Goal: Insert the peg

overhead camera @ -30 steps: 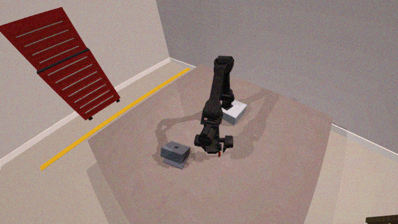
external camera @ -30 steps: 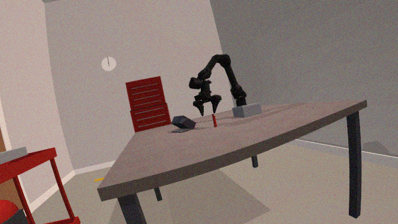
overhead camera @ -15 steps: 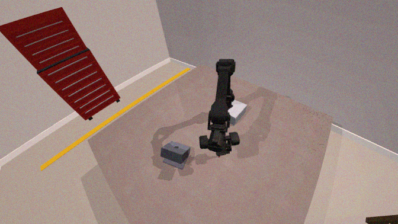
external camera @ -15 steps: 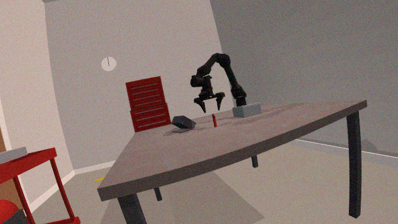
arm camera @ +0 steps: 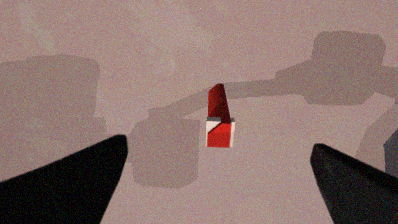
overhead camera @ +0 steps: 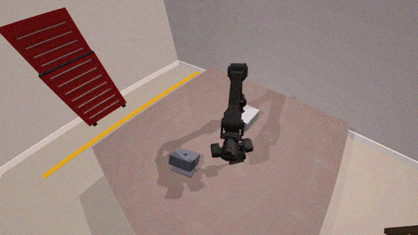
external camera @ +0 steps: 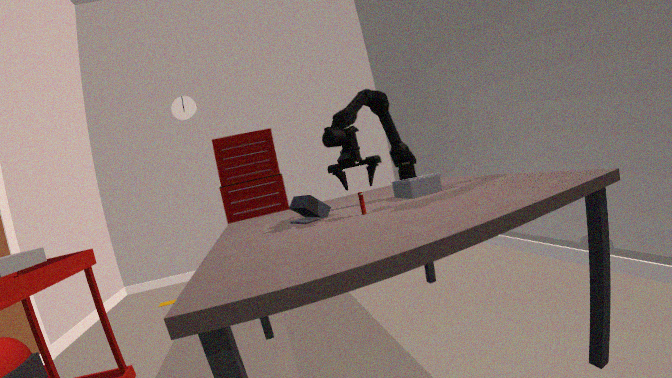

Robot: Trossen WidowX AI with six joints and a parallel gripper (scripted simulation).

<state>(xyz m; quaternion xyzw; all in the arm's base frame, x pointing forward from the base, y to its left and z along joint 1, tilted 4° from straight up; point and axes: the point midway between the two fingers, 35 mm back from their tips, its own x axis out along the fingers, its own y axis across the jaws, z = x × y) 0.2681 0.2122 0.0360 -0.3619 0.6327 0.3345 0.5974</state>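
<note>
Now: the red peg 4 cm below my gripper tip. The rest, counted from my gripper tip: grey sloped panel: 19 cm ahead, 17 cm to the right, 5 cm below.
</note>
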